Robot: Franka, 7 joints.
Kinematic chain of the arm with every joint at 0, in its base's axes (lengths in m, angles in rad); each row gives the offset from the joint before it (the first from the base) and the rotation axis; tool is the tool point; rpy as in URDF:
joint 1: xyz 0 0 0.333 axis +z
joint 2: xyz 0 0 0 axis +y
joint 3: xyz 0 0 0.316 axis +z
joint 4: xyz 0.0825 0 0 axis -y
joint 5: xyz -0.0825 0 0.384 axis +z
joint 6: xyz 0 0 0 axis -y
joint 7: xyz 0.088 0 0 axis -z
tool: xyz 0 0 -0.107 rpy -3.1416 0 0
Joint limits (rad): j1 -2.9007..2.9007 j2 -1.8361..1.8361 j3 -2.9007..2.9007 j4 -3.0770..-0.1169 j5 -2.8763..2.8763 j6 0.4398..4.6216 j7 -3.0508..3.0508
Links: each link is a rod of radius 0.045 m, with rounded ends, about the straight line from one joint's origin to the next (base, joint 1, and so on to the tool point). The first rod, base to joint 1, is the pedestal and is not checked.
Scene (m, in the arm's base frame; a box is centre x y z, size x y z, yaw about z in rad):
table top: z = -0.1
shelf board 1: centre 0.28 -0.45 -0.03 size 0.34 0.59 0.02 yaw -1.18
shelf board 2: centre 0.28 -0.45 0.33 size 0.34 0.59 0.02 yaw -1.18
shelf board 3: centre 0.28 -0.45 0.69 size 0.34 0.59 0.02 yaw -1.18
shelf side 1: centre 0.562 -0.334 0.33 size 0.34 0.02 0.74 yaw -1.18
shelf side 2: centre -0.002 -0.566 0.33 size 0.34 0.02 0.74 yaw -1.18
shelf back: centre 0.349 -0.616 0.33 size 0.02 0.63 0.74 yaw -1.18
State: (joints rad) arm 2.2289 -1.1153 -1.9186 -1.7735 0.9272 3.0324 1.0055
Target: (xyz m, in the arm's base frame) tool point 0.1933 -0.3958 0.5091
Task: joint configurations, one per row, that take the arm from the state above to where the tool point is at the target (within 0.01 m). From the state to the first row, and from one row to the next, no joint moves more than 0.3 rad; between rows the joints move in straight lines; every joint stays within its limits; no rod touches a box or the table.
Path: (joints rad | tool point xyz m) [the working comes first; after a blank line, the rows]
Joints at the target: 1.7126 0.2335 -2.5718 -2.4199 1.3090 3.7262 1.0055
Straight joint move there: touches shelf board 2, shelf side 1.

1: 2.2157 -0.8332 -1.9572 -1.9398 0.9266 3.1122 1.0528 | 0.6492 0.0050 0.2982
2: 2.2025 -0.5512 -1.9958 -2.1061 0.9260 3.1920 1.1000 | 0.6060 0.0016 0.3334
3: 2.1893 -0.2691 -2.0344 -2.2724 0.9255 3.2718 1.1473 | 0.5580 -0.0125 0.3618
4: 2.1762 0.0129 -2.0731 -2.4388 0.9249 3.3516 1.1945 | 0.5051 -0.0341 0.3897
5: 2.0803 0.2882 -2.1927 -2.6120 1.1557 3.6359 1.1315 | 0.3952 -0.1496 0.4363
6: 1.9845 0.5635 -2.3123 -2.7853 1.3866 3.9201 1.0685 | 0.2462 -0.1968 0.4860
7: 1.8887 0.8388 -2.4319 -2.9586 1.6174 4.2043 1.0055 | 0.0990 -0.1670 0.5091
8: 1.8300 0.6370 -2.4786 -2.7790 1.5146 4.0449 1.0055 | 0.1422 -0.2362 0.5186
9: 1.7713 0.4353 -2.5252 -2.5995 1.4118 3.8856 1.0055 | 0.1749 -0.3131 0.5189
10: 1.7126 0.2335 -2.5718 -2.4199 1.3090 3.7262 1.0055 | 0.1933 -0.3958 0.5091

